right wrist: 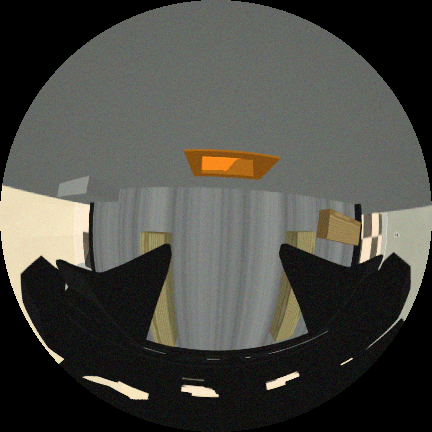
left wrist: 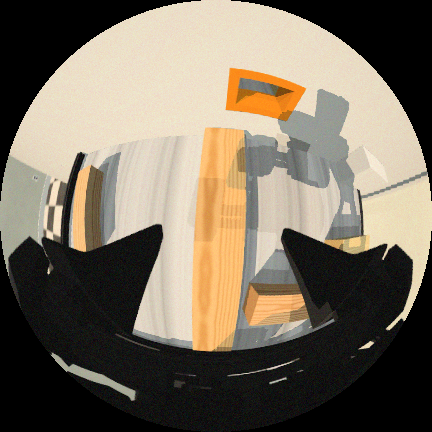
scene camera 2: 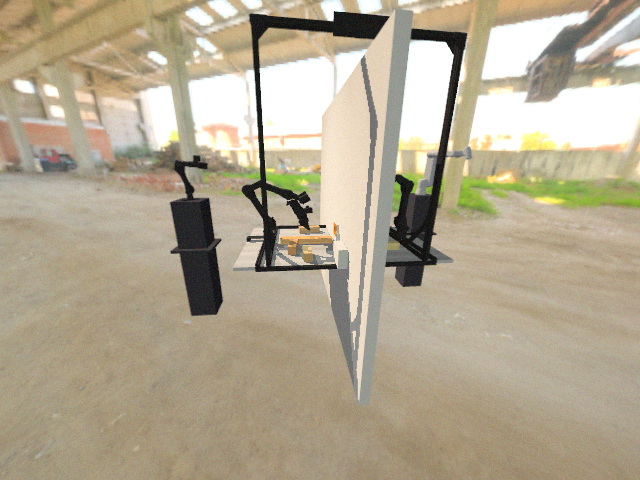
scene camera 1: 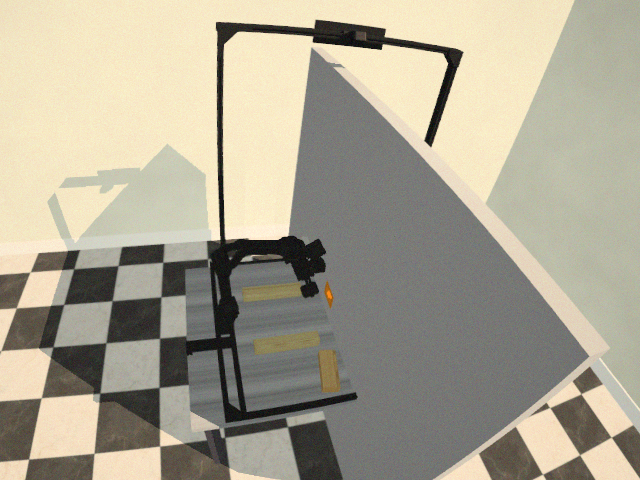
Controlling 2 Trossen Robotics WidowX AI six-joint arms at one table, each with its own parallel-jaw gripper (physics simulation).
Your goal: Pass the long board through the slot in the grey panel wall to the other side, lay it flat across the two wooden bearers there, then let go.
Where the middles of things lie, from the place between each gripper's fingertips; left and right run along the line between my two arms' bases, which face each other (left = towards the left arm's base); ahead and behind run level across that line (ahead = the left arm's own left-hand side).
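Scene:
My right gripper is 110 mm to the right of the orange-framed slot (left wrist: 280, 105), 50 mm above it and 10 mm short of it.
As for my left gripper, I see it 190 mm to the left of the orange-framed slot and 50 mm past it. By its middle, the slot is nearer to my right gripper than to my left gripper.

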